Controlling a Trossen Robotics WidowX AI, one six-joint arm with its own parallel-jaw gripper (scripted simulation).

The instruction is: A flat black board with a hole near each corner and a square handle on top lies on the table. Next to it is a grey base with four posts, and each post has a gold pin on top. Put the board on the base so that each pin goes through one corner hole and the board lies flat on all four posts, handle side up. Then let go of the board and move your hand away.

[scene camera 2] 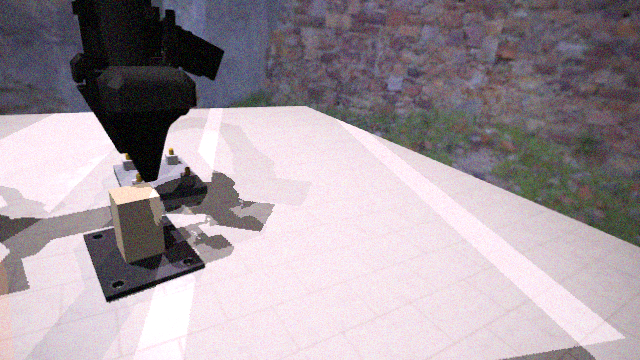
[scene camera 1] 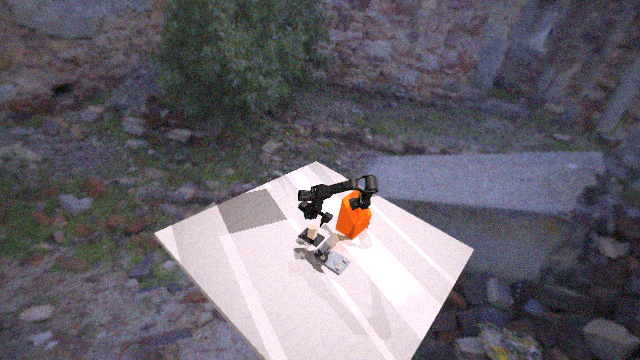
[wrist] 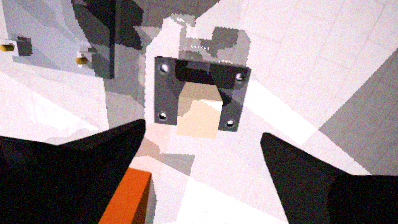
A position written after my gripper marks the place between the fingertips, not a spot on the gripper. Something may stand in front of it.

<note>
My gripper (scene camera 2: 136,165) is open and holds nothing. Further things: a flat black board (scene camera 2: 144,249) and a grey base (scene camera 2: 168,185).
My gripper also shows in the wrist view (wrist: 204,131).
</note>
